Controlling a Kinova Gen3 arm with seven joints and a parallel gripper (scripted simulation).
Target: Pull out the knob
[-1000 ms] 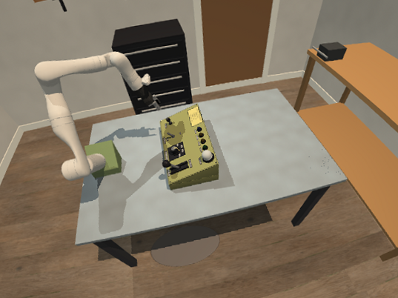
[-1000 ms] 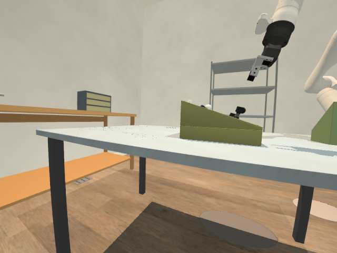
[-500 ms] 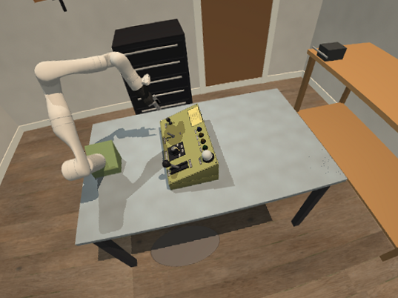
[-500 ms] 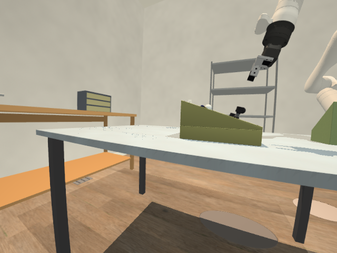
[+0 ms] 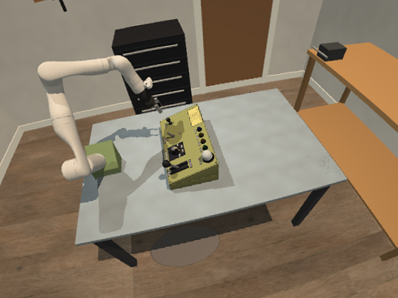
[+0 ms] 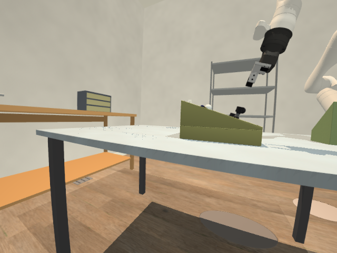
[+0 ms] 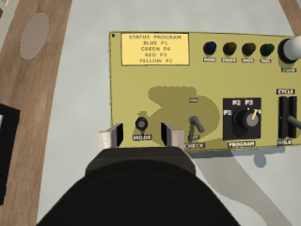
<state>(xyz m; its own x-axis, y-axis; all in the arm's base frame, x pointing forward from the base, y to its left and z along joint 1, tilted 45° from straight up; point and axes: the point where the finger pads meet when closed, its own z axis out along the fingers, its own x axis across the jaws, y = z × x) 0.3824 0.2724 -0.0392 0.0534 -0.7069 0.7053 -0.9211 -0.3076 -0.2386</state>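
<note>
My gripper is now 120 mm above the black mode knob and 40 mm short of it. The rest, counted from my hand: olive console (170 mm to the right, 140 mm below, 80 mm ahead); check toggle (120 mm to the right, 120 mm below, 40 mm ahead); program dial (240 mm to the right, 120 mm below, 60 mm ahead).
</note>
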